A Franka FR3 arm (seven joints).
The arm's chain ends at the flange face. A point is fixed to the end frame.
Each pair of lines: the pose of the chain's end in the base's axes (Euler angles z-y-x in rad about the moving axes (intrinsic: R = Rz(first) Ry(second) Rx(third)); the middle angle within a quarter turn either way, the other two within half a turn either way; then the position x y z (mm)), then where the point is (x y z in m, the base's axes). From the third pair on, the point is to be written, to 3 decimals.
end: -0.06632 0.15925 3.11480 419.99 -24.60 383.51
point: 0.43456 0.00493 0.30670
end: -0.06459 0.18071 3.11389 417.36 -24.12 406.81
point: 0.43022 0.00548 0.32972
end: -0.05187 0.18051 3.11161 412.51 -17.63 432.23
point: 0.425 0.012 0.355
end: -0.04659 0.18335 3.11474 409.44 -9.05 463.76
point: 0.422 0.021 0.387
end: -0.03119 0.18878 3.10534 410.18 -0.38 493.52
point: 0.421 0.029 0.416
